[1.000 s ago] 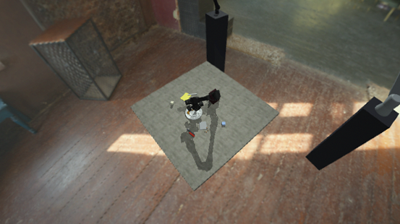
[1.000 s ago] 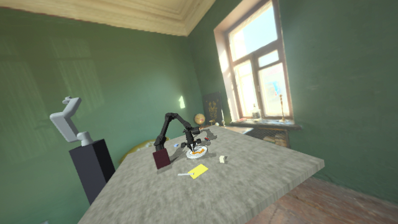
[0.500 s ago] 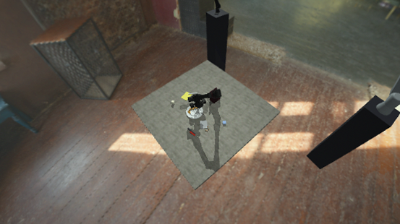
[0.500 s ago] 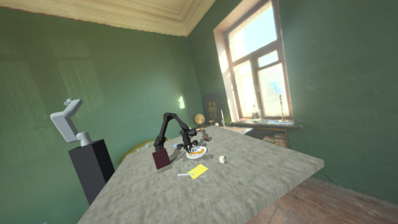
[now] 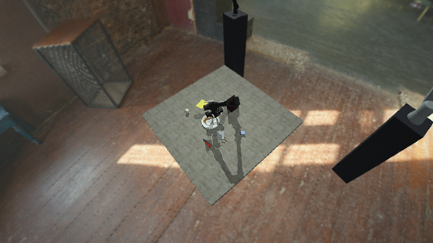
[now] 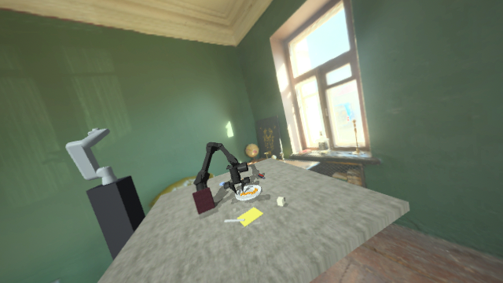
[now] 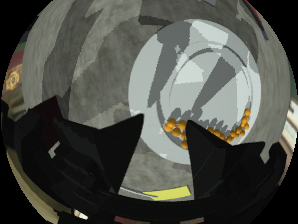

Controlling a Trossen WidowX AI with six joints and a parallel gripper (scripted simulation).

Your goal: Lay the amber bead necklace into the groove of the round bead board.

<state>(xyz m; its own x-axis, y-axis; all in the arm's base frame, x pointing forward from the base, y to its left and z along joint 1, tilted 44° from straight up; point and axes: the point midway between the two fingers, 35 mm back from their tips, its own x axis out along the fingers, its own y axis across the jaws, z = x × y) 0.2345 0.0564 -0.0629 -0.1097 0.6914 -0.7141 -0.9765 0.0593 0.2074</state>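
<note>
Right now my gripper tip is 6 cm short of the board, 2 cm above it and 1 cm to the right of it. Also, from my gripper tip: grey square (22 cm to the left, 7 cm ahead, 2 cm below); then white stick (24 cm to the right, 7 cm behind, 2 cm below); then yellow card (26 cm to the right, 2 cm below, 1 cm ahead).
</note>
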